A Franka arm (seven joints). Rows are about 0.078 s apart.
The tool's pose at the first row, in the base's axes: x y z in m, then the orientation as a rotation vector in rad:
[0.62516, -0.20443, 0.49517, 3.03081, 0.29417, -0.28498]
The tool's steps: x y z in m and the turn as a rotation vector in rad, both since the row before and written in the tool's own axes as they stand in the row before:
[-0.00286, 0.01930, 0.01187, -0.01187, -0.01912, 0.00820]
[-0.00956, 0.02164, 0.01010, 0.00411, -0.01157, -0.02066]
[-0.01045, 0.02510, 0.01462, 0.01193, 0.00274, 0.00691]
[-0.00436, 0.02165, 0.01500, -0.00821, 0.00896, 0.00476]
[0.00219, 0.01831, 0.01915, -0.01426, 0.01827, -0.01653]
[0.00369, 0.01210, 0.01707, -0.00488, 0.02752, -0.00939]
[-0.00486, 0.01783, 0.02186, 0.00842, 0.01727, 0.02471]
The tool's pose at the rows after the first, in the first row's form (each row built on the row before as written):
[0.62413, -0.22502, 0.48534, 3.01508, 0.28096, -0.31030]
[0.61715, -0.24900, 0.47919, 3.01516, 0.31107, -0.33035]
[0.60948, -0.27713, 0.46905, 3.02792, 0.29990, -0.32872]
[0.60662, -0.30062, 0.45669, 3.02235, 0.29390, -0.31288]
[0.60866, -0.32018, 0.43880, 3.01171, 0.32128, -0.28335]
[0.61188, -0.33323, 0.42235, 3.01245, 0.33805, -0.24173]
[0.60807, -0.35412, 0.40315, 3.02663, 0.30186, -0.21577]

